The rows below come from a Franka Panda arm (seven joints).
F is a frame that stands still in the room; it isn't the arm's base.
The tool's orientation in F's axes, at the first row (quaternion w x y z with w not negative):
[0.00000 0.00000 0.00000 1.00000]
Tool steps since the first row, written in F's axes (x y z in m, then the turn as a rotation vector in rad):
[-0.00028 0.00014 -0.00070 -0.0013 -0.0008 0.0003]
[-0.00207 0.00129 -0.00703 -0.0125 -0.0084 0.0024]
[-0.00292 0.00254 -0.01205 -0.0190 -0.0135 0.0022]
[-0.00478 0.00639 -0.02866 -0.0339 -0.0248 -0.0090]
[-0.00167 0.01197 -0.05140 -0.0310 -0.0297 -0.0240]
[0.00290 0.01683 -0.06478 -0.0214 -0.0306 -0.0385]
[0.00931 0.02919 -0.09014 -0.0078 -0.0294 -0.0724]
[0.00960 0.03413 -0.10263 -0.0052 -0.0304 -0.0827]
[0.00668 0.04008 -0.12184 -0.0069 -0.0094 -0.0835]
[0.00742 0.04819 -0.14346 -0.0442 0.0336 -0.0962]
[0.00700 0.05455 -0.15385 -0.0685 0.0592 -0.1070]
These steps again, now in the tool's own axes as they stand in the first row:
[0.00028 -0.00014 -0.00070 0.0013 0.0008 0.0003]
[0.00207 -0.00129 -0.00703 0.0125 0.0084 0.0024]
[0.00292 -0.00254 -0.01205 0.0190 0.0135 0.0022]
[0.00478 -0.00639 -0.02866 0.0339 0.0248 -0.0090]
[0.00167 -0.01197 -0.05140 0.0310 0.0297 -0.0240]
[-0.00290 -0.01683 -0.06478 0.0214 0.0306 -0.0385]
[-0.00931 -0.02919 -0.09014 0.0078 0.0294 -0.0724]
[-0.00960 -0.03413 -0.10263 0.0052 0.0304 -0.0827]
[-0.00668 -0.04008 -0.12184 0.0069 0.0094 -0.0835]
[-0.00742 -0.04819 -0.14346 0.0442 -0.0336 -0.0962]
[-0.00700 -0.05455 -0.15385 0.0685 -0.0592 -0.1070]

